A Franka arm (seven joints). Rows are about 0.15 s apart.
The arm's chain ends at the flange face. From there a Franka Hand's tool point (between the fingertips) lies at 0.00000 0.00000 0.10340 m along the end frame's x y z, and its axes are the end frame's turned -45 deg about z.
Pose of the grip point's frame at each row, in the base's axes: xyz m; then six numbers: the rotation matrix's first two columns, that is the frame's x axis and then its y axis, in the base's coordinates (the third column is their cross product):
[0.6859, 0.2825, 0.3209, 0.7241, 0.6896, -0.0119, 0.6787, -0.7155, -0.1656]
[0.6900, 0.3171, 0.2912, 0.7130, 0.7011, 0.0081, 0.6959, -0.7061, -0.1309]
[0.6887, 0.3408, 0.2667, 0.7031, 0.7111, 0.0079, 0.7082, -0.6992, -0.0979]
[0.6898, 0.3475, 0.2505, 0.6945, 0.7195, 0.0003, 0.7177, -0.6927, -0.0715]
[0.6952, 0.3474, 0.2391, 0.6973, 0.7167, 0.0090, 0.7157, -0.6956, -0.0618]
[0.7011, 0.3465, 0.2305, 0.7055, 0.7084, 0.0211, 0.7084, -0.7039, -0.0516]
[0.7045, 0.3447, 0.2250, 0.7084, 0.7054, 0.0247, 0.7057, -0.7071, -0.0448]
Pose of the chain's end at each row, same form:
[0.6986, 0.2709, 0.4229, 0.9919, -0.0183, -0.1255, -0.0321, -0.9936, -0.1087]
[0.6989, 0.3069, 0.3937, 0.9962, -0.0035, -0.0868, -0.0121, -0.9950, -0.0983]
[0.6953, 0.3331, 0.3696, 0.9979, 0.0084, -0.0636, 0.0036, -0.9972, -0.0748]
[0.6951, 0.3423, 0.3536, 0.9986, 0.0190, -0.0503, 0.0164, -0.9986, -0.0508]
[0.6991, 0.3423, 0.3423, 0.9991, 0.0149, -0.0373, 0.0130, -0.9986, -0.0501]
[0.7033, 0.3412, 0.3337, 0.9998, 0.0032, -0.0216, 0.0021, -0.9986, -0.0514]
[0.7060, 0.3396, 0.3283, 0.9999, -0.0012, -0.0142, -0.0019, -0.9988, -0.0491]

